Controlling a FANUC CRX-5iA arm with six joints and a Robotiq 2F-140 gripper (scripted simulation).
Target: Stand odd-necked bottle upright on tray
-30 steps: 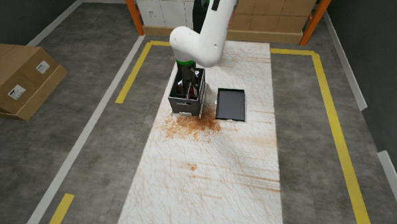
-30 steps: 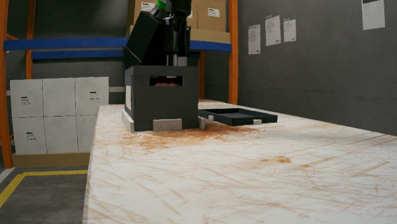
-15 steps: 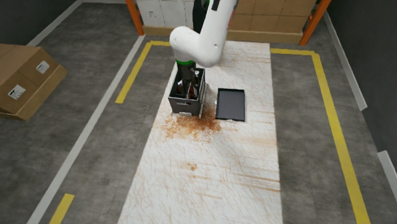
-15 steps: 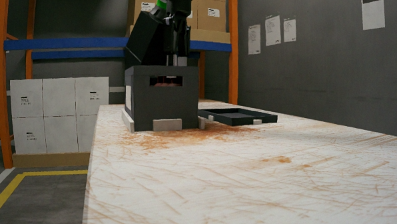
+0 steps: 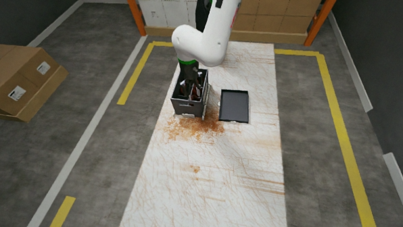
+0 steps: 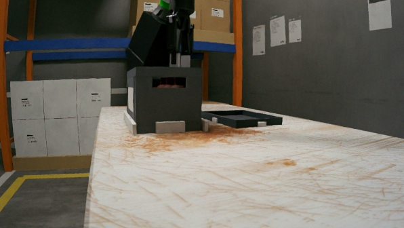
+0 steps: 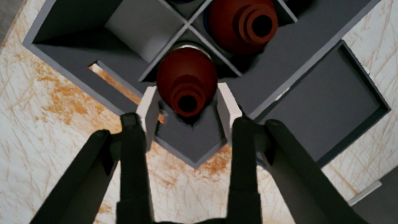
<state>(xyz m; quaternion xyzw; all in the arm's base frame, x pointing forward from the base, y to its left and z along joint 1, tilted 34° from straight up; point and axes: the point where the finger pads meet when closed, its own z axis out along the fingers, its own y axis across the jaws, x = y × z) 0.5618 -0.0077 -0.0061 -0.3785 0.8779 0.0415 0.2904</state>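
Now: hand 90 mm past the grey crate, 50 mm to the left of it and 100 mm above it. Also, from my hand: dark tray: 100 mm behind, 240 mm to the left, 170 mm below.
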